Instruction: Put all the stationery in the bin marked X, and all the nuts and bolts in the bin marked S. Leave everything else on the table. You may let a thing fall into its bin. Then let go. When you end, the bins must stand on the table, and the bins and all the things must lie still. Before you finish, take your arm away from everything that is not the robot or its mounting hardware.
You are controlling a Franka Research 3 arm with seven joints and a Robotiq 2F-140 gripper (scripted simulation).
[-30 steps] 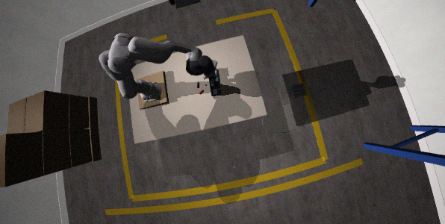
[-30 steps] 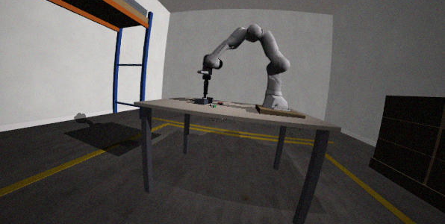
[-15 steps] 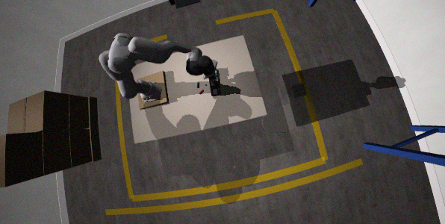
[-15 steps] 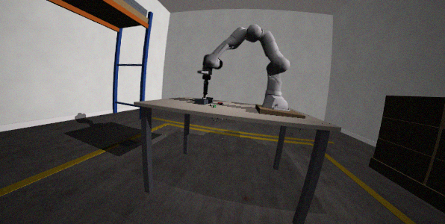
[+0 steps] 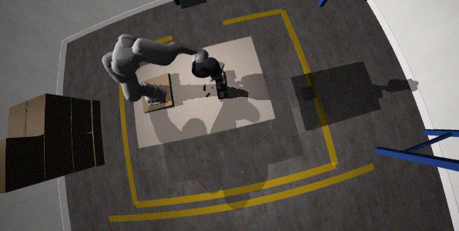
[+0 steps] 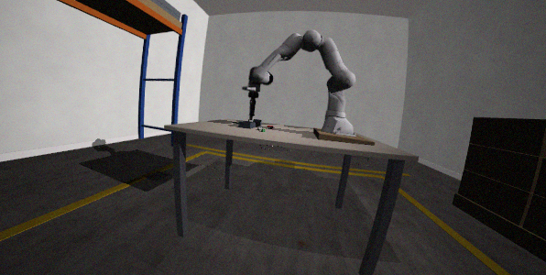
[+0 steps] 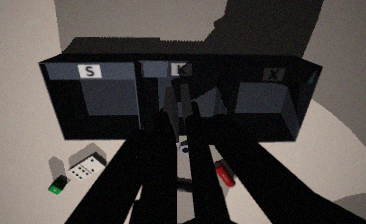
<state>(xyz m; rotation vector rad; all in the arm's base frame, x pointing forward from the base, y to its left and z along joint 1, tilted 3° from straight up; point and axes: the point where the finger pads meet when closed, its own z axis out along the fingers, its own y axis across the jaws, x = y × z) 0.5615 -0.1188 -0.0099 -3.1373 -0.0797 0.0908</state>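
My hand is 30 mm above the bin. Round my hand: black cylinder 150 mm behind, 30 mm to the left, 40 mm below; then grey nut 80 mm behind, 50 mm below; then red cylinder 140 mm behind, 50 mm to the right, 40 mm below.
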